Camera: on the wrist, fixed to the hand. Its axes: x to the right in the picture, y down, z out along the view.
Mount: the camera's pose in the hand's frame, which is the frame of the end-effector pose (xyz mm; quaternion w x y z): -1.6 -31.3 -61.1 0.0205 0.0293 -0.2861 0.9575
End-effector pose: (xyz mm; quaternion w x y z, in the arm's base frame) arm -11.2 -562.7 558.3 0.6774 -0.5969 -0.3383 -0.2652
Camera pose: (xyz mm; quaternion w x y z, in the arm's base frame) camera -27.4 -627.7 573.2 0.1885 -0.3922 0.3630 0.8239
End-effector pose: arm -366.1 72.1 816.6 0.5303 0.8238 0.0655 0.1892
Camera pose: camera -388.0 136.9 810.4 0.1757 -0.1493 0.9337 -0.2740
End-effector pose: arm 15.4 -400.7 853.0 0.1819 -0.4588 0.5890 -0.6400
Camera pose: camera -23.1 -356.1 888.2 0.7985 0.3768 0.3806 0.2750
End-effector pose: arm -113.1 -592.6 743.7 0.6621 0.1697 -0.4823 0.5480
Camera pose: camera -57.5 -558.2 722.7 0.6541 0.2821 0.3457 -0.6108
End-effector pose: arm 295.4 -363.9 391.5 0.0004 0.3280 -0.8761 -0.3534
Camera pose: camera 328.8 -417.5 418.3 0.0781 -0.9333 -0.3425 -0.0750
